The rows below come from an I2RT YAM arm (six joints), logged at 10 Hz.
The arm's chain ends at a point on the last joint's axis. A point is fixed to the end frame.
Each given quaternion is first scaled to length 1.
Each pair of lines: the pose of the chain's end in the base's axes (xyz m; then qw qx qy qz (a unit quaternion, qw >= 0)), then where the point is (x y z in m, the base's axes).
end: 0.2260, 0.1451, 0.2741, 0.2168, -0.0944, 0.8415, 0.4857
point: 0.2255 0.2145 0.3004
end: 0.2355, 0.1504, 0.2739, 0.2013, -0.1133, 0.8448, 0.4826
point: 0.2321 0.2202 0.2989
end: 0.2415, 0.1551, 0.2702, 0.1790, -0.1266, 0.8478, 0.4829
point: 0.2357 0.2250 0.2944
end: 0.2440, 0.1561, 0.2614, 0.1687, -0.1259, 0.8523, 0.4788
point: 0.2382 0.2263 0.2847
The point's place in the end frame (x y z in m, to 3 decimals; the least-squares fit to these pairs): -0.008 0.056 0.048
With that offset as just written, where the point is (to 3 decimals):
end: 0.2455, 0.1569, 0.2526, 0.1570, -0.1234, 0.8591, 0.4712
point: 0.240 0.228 0.275
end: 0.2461, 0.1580, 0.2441, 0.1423, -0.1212, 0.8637, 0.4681
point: 0.241 0.229 0.265
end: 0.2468, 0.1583, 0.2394, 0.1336, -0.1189, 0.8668, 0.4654
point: 0.242 0.229 0.260
